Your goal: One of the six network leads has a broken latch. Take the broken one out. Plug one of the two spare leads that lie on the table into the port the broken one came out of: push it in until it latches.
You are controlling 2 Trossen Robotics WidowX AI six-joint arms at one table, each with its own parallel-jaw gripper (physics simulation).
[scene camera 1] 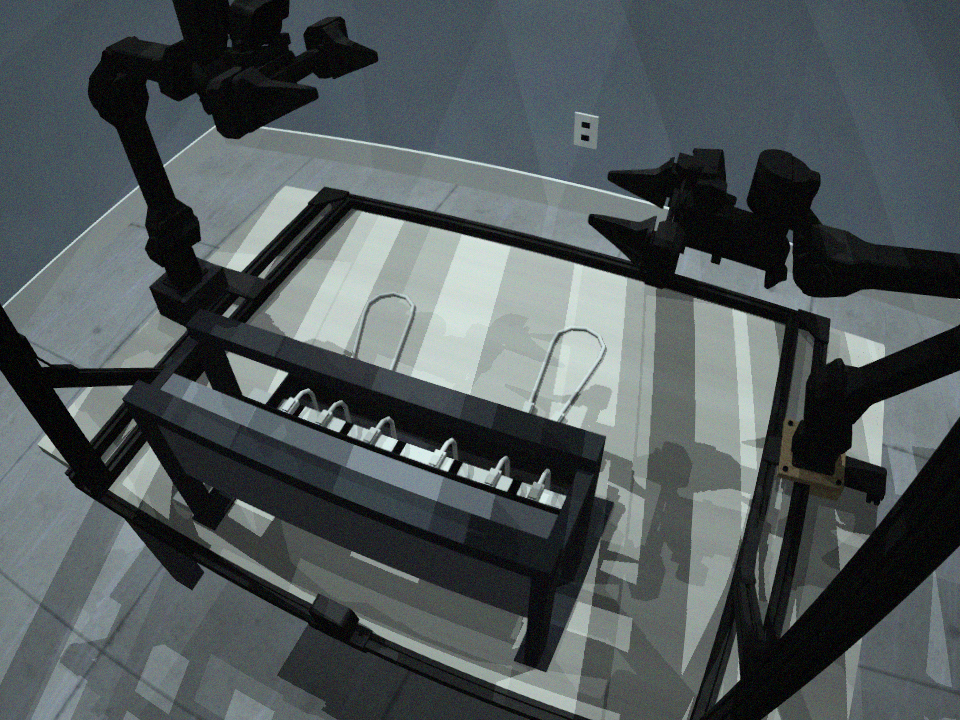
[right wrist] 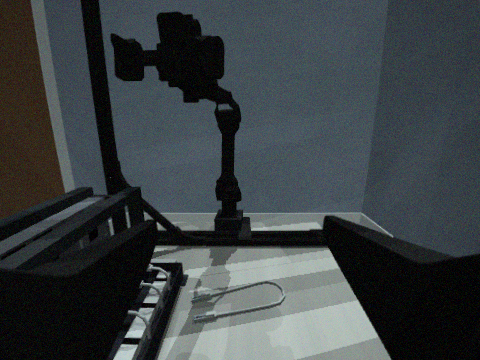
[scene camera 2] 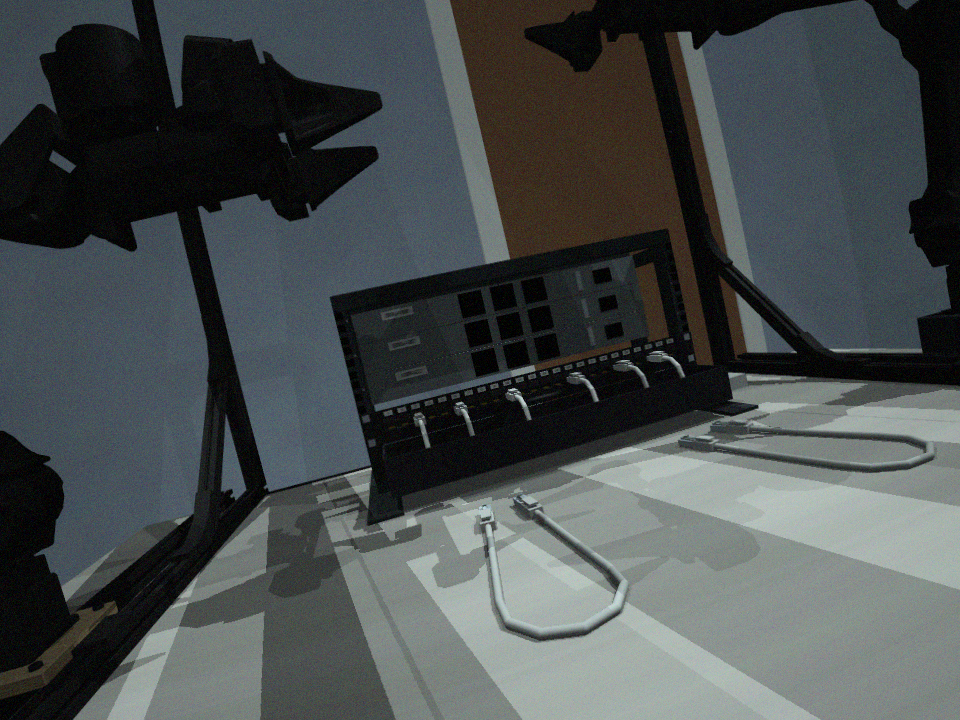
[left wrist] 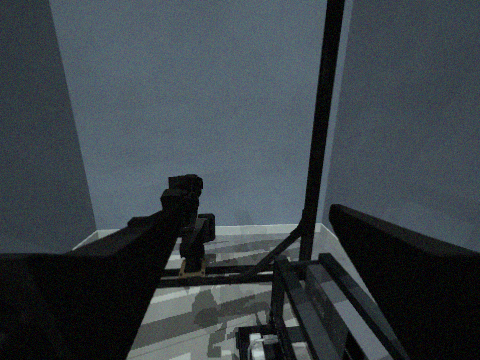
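Pixels of known places: left gripper, fingertip midpoint: (scene camera 1: 348, 74) (right wrist: 143, 35) (scene camera 2: 532, 9) (left wrist: 255, 211); right gripper, fingertip midpoint: (scene camera 1: 598, 195) (right wrist: 241, 225) (scene camera 2: 379, 129); left arm's base, origin of the base link: (scene camera 1: 185, 276) (right wrist: 229, 214); right arm's base, origin of the base link: (scene camera 1: 814, 452) (scene camera 2: 13, 651) (left wrist: 193, 266).
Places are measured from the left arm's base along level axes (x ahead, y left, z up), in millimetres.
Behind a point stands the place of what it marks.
Observation:
Six grey leads are plugged in a row along the lower front of the dark rack (scene camera 1: 348, 368) {x 525, y -167, z 195 mm} (scene camera 2: 496, 271) {x 569, y -149, z 183 mm}; one end lead (scene camera 2: 420, 422) {x 710, y -86, z 21 mm} is at the picture's left in scene camera 2. Which latch is broken cannot be told. Two spare leads lie as loops on the table: one (scene camera 1: 387, 294) {x 310, y 169, z -62 mm} (scene camera 2: 860, 467) {x 368, y 162, z -63 mm} (right wrist: 250, 310) {x 391, y 99, z -64 mm} and the other (scene camera 1: 580, 329) {x 624, y 238, z -63 mm} (scene camera 2: 496, 581) {x 671, y 172, z -61 mm}. My left gripper (scene camera 1: 347, 75) {x 478, y -44, z 456 mm} (left wrist: 255, 211) {x 478, y -44, z 456 mm} is open and empty, high above the table and away from the leads. My right gripper (scene camera 1: 598, 196) {x 678, y 102, z 287 mm} (scene camera 2: 378, 126) {x 678, y 102, z 287 mm} is open and empty, raised well above the table.
The rack stands on legs on the pale table. A dark bar frame (scene camera 1: 496, 234) {x 403, y 378, z -49 mm} runs around the table, with dark posts (scene camera 2: 203, 286) {x 994, y -278, z 274 mm} rising at its corners. A wall socket (scene camera 1: 586, 130) is on the far wall.

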